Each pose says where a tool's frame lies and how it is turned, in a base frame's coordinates. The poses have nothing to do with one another.
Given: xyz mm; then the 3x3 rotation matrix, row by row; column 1 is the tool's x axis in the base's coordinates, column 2 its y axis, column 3 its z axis. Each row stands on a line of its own.
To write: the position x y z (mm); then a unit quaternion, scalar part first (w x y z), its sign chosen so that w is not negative. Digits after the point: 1 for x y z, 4 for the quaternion.
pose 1, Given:
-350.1 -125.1 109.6
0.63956 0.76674 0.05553
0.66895 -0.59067 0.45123
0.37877 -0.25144 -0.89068
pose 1, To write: -350.1 -125.1 109.6 0.1989 -0.8833 -0.4063 -0.1229
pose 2, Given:
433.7 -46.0 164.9
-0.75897 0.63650 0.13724
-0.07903 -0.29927 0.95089
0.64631 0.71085 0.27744
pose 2, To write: 433.7 -46.0 164.9 0.2341 -0.2563 -0.5437 -0.7641
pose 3, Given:
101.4 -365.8 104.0
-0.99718 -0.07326 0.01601
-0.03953 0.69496 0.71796
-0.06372 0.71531 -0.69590
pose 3, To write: 101.4 -365.8 104.0 0.0217 -0.0306 0.9203 0.3893
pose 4, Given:
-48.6 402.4 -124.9
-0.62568 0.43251 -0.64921
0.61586 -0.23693 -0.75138
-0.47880 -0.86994 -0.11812
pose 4, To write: -48.6 402.4 -124.9 0.0694 -0.4270 -0.6138 0.6604
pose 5, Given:
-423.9 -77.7 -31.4
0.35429 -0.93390 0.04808
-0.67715 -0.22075 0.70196
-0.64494 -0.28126 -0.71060
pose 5, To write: -423.9 -77.7 -31.4 0.3252 -0.7559 0.5328 0.1974
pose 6, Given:
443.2 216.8 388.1
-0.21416 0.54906 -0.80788
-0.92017 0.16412 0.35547
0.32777 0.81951 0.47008
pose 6, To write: 443.2 216.8 388.1 0.5958 0.1947 -0.4765 -0.6165
